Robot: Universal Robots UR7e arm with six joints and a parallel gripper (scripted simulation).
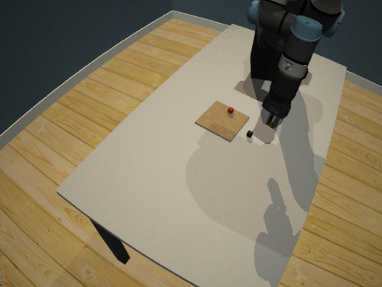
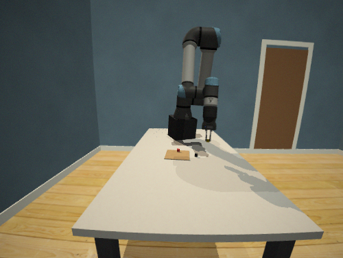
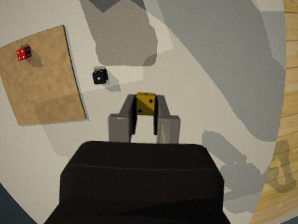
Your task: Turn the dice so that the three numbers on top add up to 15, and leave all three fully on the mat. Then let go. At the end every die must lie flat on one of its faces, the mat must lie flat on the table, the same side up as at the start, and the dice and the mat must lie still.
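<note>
Right now the black die is 11 cm below my hand, 6 cm to the right of it and 1 cm behind it. Also, from my hand: yellow die: 1 cm below; then red die: 16 cm to the right, 10 cm below, 7 cm behind; then brown mat: 17 cm to the right, 11 cm below, 2 cm behind.
</note>
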